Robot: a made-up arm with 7 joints.
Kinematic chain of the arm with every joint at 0, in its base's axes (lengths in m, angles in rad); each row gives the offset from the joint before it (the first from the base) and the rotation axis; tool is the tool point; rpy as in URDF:
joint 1: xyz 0 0 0.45 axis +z
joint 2: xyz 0 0 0 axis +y
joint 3: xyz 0 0 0.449 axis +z
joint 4: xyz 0.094 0 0 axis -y
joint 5: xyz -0.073 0 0.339 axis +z
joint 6: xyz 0 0 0 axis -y
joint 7: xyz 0.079 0 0 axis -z
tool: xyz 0 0 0 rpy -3.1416 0 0
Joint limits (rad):
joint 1: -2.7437..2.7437
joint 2: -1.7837..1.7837
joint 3: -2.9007..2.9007
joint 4: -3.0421..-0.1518
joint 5: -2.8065..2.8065
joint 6: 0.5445..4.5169
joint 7: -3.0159..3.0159
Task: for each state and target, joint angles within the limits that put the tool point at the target. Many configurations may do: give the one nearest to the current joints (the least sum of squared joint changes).
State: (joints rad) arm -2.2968 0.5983 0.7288 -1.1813 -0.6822 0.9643 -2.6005
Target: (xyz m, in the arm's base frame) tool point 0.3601 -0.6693 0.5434
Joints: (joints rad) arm -1.5691 0.9552 0.9100 -1.2925 -0.6705 1.0394 -2.6005
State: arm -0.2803 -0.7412 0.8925 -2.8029 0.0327 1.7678 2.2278
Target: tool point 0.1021 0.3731 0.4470
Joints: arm -0.6251 -1.1464 1.7307 -2.6597 -0.0071 1.7939 2.2278
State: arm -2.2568 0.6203 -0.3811 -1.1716 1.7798 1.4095 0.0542
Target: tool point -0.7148 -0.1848 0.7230
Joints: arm -2.5497 0.6118 -0.5567 -1.3249 1.7764 1.4418 0.0542
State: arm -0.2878 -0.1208 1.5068 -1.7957 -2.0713 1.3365 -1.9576
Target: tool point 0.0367 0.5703 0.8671
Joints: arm -0.5174 -0.4224 1.7083 -1.6821 -2.0845 1.3695 -1.9576
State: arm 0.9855 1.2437 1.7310 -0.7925 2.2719 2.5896 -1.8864
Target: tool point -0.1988 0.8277 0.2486
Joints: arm 1.5361 1.7837 1.5658 -0.4649 2.1649 1.9197 -1.8864
